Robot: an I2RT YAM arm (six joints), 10 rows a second.
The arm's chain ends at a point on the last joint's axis. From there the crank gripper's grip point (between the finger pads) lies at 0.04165 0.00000 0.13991 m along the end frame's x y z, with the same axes.
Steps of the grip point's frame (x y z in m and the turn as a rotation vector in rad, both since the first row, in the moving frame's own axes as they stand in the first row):
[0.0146, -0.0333, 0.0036, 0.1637, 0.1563, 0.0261]
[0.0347, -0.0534, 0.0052, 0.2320, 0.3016, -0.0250]
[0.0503, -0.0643, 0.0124, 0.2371, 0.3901, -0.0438]
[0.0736, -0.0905, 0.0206, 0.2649, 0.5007, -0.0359]
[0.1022, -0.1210, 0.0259, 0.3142, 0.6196, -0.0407]
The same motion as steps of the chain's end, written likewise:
[-0.0069, -0.0125, 0.0135, 0.1637, 0.1563, 0.0261]
[-0.0042, -0.0216, 0.0276, 0.2320, 0.3016, -0.0250]
[0.0015, -0.0312, 0.0426, 0.2371, 0.3901, -0.0438]
[0.0130, -0.0554, 0.0624, 0.2649, 0.5007, -0.0359]
[0.0309, -0.0811, 0.0824, 0.3142, 0.6196, -0.0407]

